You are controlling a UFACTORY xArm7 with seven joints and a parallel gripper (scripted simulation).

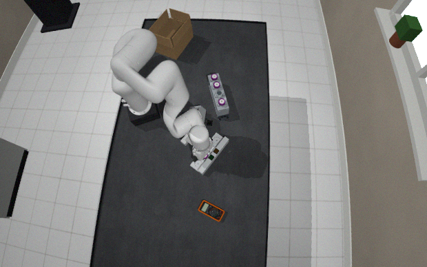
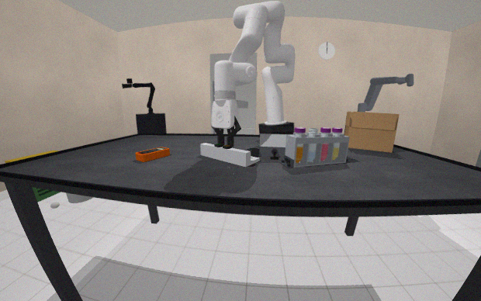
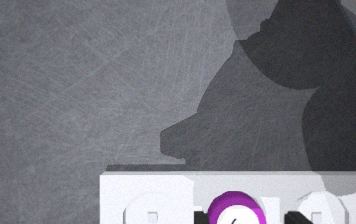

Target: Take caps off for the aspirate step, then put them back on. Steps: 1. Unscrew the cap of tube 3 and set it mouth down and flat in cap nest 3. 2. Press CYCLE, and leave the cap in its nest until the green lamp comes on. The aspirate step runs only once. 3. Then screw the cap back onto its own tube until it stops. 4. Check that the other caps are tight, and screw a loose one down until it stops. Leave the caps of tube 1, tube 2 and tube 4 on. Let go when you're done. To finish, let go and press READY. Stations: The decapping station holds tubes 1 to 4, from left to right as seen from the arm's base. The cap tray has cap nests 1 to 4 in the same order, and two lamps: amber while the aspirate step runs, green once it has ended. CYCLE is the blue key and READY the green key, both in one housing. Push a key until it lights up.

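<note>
Right now the purple cap is 4 cm below my hand. The rest, counted from my hand: blue cycle key 6 cm behind, 22 cm to the left, 1 cm above; green ready key 6 cm behind, 17 cm to the left, 1 cm above; key housing 4 cm behind, 19 cm to the left.
</note>
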